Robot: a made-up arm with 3 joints. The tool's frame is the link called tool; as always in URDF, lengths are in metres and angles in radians. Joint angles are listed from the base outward.
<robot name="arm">
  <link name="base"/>
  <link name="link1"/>
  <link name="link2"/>
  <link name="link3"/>
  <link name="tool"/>
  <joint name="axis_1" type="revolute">
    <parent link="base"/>
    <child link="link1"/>
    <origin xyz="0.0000 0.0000 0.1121" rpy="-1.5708 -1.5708 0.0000"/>
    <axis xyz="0 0 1"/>
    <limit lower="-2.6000" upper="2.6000"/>
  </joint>
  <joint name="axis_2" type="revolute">
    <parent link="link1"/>
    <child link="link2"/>
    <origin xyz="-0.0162 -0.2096 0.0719" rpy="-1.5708 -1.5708 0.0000"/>
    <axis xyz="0 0 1"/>
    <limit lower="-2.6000" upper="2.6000"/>
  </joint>
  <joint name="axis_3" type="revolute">
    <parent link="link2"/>
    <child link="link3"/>
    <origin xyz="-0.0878 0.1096 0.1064" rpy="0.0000 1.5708 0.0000"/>
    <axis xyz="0 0 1"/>
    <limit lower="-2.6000" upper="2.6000"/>
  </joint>
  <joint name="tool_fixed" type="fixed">
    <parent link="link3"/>
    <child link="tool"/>
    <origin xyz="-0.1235 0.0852 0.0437" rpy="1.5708 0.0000 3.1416"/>
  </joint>
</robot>
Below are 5 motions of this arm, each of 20 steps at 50 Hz.
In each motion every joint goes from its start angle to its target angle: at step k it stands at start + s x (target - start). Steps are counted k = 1, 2, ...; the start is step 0. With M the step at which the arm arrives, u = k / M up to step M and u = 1 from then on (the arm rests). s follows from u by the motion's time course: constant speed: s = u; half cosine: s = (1 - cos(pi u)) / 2; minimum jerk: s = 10 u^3 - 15 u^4 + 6 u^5.
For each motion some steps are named. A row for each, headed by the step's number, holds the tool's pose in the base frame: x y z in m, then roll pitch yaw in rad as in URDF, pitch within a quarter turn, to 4 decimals.
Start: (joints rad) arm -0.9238 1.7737 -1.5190
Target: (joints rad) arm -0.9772 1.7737 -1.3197
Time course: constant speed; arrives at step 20
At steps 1, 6, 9, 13, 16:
1: -0.0226 -0.1525 -0.0968 2.5107 0.0715 -1.3711
6: -0.0154 -0.1561 -0.0923 2.5253 0.0282 -1.3413
9: -0.0111 -0.1581 -0.0894 2.5333 0.0019 -1.3240
13: -0.0054 -0.1606 -0.0854 2.5433 -0.0337 -1.3016
16: -0.0012 -0.1623 -0.0822 2.5502 -0.0606 -1.2851

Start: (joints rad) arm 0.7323 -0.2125 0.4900
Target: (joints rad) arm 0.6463 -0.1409 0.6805
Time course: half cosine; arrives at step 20
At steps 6, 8, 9, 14, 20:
6: 0.1077 0.0524 0.1655 -0.4484 1.2214 -0.2940
8: 0.1046 0.0504 0.1634 -0.4486 1.2361 -0.3046
9: 0.1029 0.0493 0.1623 -0.4486 1.2442 -0.3101
14: 0.0944 0.0445 0.1568 -0.4468 1.2844 -0.3344
20: 0.0895 0.0420 0.1537 -0.4444 1.3070 -0.3457

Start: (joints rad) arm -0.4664 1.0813 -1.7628
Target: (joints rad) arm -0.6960 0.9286 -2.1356
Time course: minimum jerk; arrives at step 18
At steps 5, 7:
5: -0.2120 -0.1321 0.0509 2.2067 -0.3069 -2.0471
7: -0.2154 -0.1244 0.0413 2.2662 -0.2697 -2.1222

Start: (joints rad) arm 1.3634 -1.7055 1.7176
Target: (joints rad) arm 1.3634 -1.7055 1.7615
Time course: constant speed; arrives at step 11
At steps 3, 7, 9, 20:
3: 0.0224 0.0522 0.1562 -2.9326 -0.1831 -1.4718
7: 0.0220 0.0512 0.1584 -2.9319 -0.1987 -1.4752
9: 0.0219 0.0507 0.1595 -2.9316 -0.2065 -1.4769
20: 0.0217 0.0503 0.1606 -2.9312 -0.2143 -1.4786

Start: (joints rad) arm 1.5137 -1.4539 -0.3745
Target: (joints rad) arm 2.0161 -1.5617 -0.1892
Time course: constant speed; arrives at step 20
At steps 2, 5, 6, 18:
2: 0.0522 0.2984 0.1296 -0.0195 1.2140 1.4464
5: 0.0492 0.2971 0.1225 0.2126 1.2419 1.6822
6: 0.0481 0.2966 0.1203 0.2967 1.2466 1.7680
18: 0.0297 0.2894 0.0996 1.1272 1.1307 2.6364

